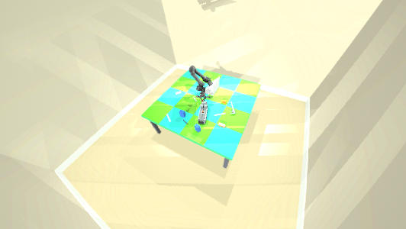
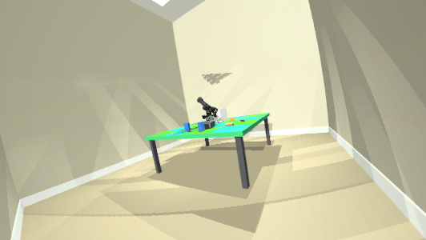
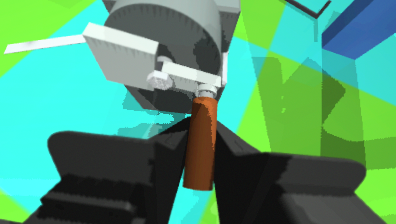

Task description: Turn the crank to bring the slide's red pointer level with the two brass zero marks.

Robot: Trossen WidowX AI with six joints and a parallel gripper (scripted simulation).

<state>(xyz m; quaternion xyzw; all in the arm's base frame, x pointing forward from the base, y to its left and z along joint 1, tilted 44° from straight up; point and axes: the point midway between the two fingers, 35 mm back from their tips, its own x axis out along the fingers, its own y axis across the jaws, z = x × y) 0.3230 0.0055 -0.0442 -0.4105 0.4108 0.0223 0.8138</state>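
Now: the crank handle 2 cm behind my gripper tip, 2 cm above it and 1 cm to the right of it. From my gripper tip the other things lie so: red pointer 14 cm ahead, 9 cm to the left, 2 cm above; then orange piece 23 cm to the left, 18 cm behind, 4 cm below; then black L-shaped key 32 cm ahead, 8 cm to the right, 5 cm below.
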